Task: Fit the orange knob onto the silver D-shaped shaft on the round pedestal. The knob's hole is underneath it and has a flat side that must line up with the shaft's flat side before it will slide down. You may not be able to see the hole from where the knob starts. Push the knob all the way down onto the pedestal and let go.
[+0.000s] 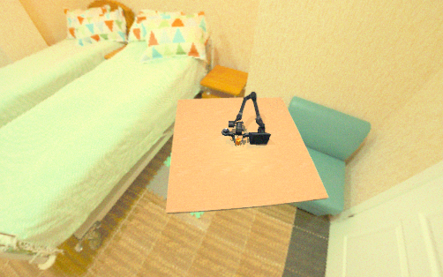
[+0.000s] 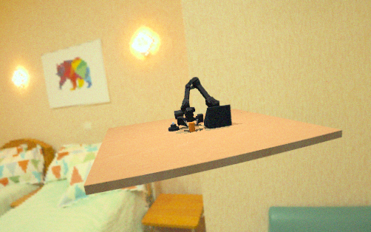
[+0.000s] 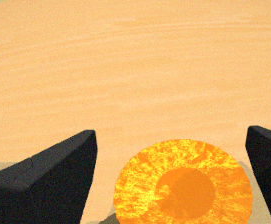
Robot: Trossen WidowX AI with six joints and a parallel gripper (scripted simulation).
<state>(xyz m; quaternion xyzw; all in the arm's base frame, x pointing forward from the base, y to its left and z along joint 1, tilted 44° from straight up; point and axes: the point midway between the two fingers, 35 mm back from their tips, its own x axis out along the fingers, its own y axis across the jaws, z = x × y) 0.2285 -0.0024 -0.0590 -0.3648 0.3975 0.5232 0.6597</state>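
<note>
The orange knob is 10 mm behind my gripper tip and 30 mm to the right of it. Also, from my gripper tip: shaft (90 mm ahead, 180 mm to the right, 20 mm below).
</note>
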